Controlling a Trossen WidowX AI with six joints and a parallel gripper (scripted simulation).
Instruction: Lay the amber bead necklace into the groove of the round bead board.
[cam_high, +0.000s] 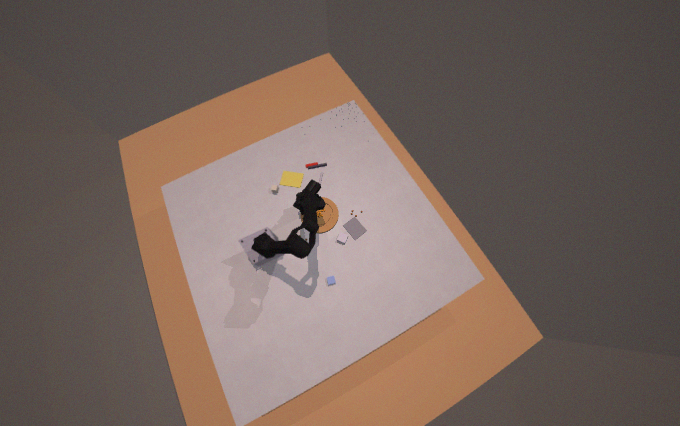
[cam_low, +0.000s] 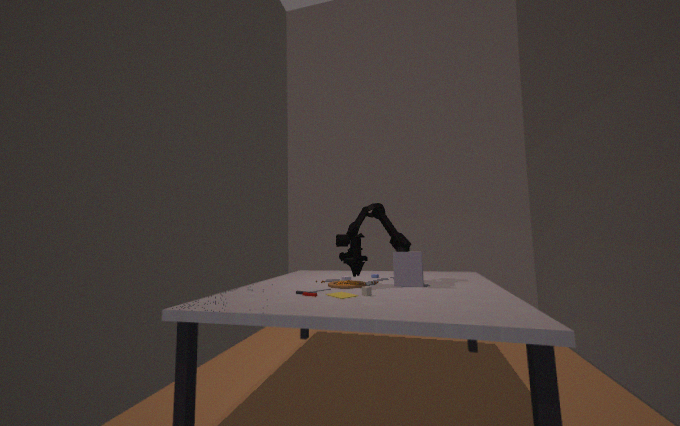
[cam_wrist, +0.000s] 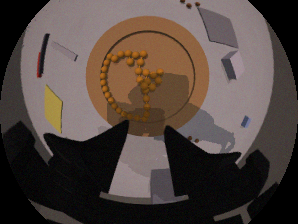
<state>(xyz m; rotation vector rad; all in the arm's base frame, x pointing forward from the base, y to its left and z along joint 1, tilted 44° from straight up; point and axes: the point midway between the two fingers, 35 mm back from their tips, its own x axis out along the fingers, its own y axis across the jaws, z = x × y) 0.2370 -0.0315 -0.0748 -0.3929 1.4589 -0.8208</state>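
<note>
My gripper tip is now 50 mm short of the round bead board, 10 mm to the left of it and 40 mm above it. From my gripper tip the other things lie so: cream cube: 80 mm behind, 250 mm to the left, 30 mm below; thin grey bar: 150 mm ahead, 160 mm to the left, 50 mm below; grey square plate: 170 mm ahead, 170 mm to the right, 50 mm below.
</note>
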